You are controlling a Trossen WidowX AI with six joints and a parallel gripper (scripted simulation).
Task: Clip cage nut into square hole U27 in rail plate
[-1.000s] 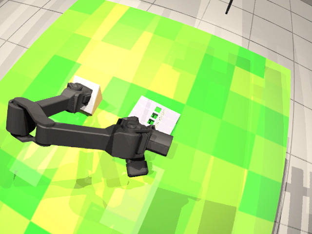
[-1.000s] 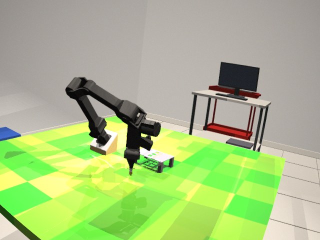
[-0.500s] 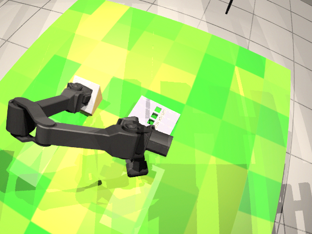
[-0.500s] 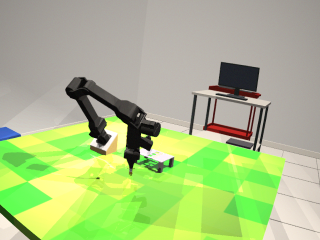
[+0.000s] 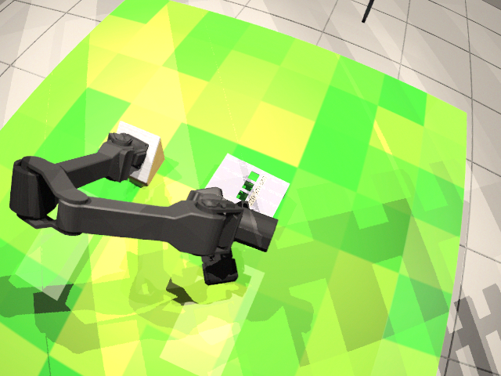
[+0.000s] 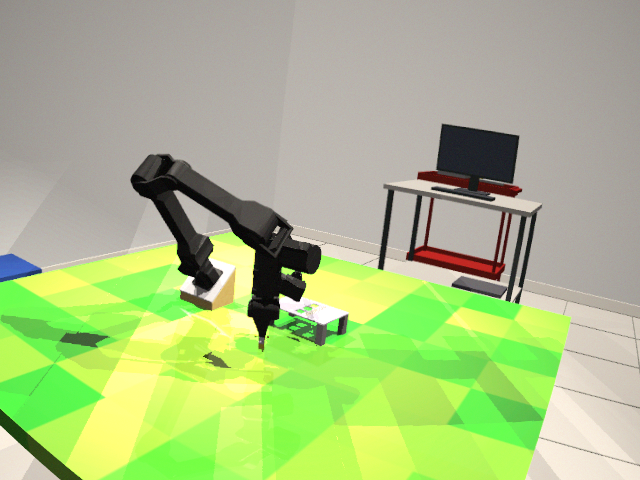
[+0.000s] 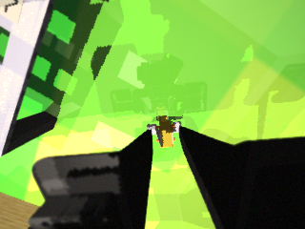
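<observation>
Right now the cage nut is 10 mm below my gripper tip.
</observation>
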